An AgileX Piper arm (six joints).
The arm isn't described. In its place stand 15 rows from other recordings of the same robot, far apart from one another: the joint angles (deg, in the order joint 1, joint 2, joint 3, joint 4, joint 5, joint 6), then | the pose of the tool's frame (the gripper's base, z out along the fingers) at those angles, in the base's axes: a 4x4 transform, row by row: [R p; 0 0 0 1], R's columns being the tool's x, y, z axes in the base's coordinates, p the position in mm.
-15.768, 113.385, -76.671, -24.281, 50.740, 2.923 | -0.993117 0.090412 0.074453 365.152; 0.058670 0.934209 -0.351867 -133.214; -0.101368 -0.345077 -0.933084 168.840; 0 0 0 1
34.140, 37.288, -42.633, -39.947, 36.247, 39.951 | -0.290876 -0.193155 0.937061 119.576; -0.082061 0.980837 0.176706 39.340; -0.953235 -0.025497 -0.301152 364.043; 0 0 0 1
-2.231, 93.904, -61.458, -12.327, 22.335, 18.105 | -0.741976 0.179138 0.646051 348.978; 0.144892 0.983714 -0.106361 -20.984; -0.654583 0.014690 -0.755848 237.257; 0 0 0 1
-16.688, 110.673, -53.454, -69.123, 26.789, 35.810 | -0.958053 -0.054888 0.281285 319.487; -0.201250 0.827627 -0.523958 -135.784; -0.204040 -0.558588 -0.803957 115.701; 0 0 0 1
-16.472, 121.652, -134.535, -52.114, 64.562, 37.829 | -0.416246 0.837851 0.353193 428.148; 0.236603 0.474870 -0.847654 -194.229; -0.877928 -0.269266 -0.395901 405.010; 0 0 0 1
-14.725, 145.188, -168.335, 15.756, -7.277, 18.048 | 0.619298 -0.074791 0.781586 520.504; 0.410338 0.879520 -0.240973 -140.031; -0.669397 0.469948 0.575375 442.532; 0 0 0 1
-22.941, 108.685, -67.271, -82.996, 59.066, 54.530 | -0.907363 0.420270 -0.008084 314.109; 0.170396 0.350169 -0.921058 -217.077; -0.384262 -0.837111 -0.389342 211.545; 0 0 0 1
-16.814, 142.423, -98.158, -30.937, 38.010, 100.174 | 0.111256 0.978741 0.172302 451.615; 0.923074 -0.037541 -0.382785 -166.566; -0.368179 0.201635 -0.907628 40.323; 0 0 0 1
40.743, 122.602, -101.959, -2.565, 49.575, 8.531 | -0.759499 -0.554627 0.339927 358.294; -0.496543 0.831871 0.247862 304.558; -0.420247 0.019462 -0.907201 211.084; 0 0 0 1
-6.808, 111.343, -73.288, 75.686, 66.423, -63.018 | -0.843342 -0.435081 0.315403 387.054; 0.055884 0.512742 0.856722 35.180; -0.534464 0.740136 -0.408103 216.484; 0 0 0 1
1.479, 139.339, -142.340, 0.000, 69.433, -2.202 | -0.876348 -0.059526 0.477987 527.974; -0.061062 0.998058 0.012341 13.632; -0.477793 -0.018372 -0.878280 254.448; 0 0 0 1
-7.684, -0.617, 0.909, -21.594, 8.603, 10.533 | -0.091431 0.173881 0.980513 54.839; -0.177148 0.966092 -0.187843 -12.454; -0.979928 -0.190871 -0.057527 195.813; 0 0 0 1
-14.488, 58.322, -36.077, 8.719, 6.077, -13.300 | -0.400072 0.204247 0.893435 207.704; 0.020028 0.976566 -0.214283 -52.161; -0.916265 -0.067835 -0.394787 294.325; 0 0 0 1
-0.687, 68.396, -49.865, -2.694, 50.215, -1.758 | -0.896608 -0.026541 0.442029 221.069; -0.049960 0.997892 -0.041422 -5.938; -0.439998 -0.059223 -0.896044 280.931; 0 0 0 1
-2.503, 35.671, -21.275, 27.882, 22.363, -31.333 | -0.477859 -0.156395 0.864402 122.693; -0.069434 0.987670 0.140313 10.844; -0.875688 0.007031 -0.482826 255.848; 0 0 0 1
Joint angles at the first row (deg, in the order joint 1, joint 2, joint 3, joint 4, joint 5, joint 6):
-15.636 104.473 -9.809 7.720 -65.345 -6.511
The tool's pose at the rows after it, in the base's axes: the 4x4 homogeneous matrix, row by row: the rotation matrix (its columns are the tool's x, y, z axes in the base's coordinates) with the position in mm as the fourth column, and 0 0 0 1 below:
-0.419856 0.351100 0.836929 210.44; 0.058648 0.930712 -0.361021 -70.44; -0.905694 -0.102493 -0.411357 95.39; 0 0 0 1
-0.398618 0.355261 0.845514 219.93; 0.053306 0.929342 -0.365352 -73.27; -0.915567 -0.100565 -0.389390 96.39; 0 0 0 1
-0.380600 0.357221 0.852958 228.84; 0.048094 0.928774 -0.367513 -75.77; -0.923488 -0.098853 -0.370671 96.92; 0 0 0 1
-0.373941 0.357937 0.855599 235.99; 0.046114 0.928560 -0.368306 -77.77; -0.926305 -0.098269 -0.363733 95.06; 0 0 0 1
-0.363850 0.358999 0.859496 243.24; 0.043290 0.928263 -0.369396 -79.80; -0.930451 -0.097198 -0.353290 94.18; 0 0 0 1
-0.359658 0.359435 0.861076 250.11; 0.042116 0.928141 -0.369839 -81.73; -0.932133 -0.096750 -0.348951 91.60; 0 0 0 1
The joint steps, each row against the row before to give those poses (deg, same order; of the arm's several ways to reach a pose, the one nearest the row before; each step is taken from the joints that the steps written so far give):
-0.002 1.721 -1.757 -0.002 0.000 0.000
0.001 0.772 -2.041 0.112 -0.115 0.001
0.000 0.839 -1.934 0.000 -0.075 -0.001
0.002 1.238 -1.617 0.002 -0.053 0.000
0.000 0.985 -1.631 0.000 0.000 0.000
-0.002 1.331 -1.600 -0.002 0.001 0.000

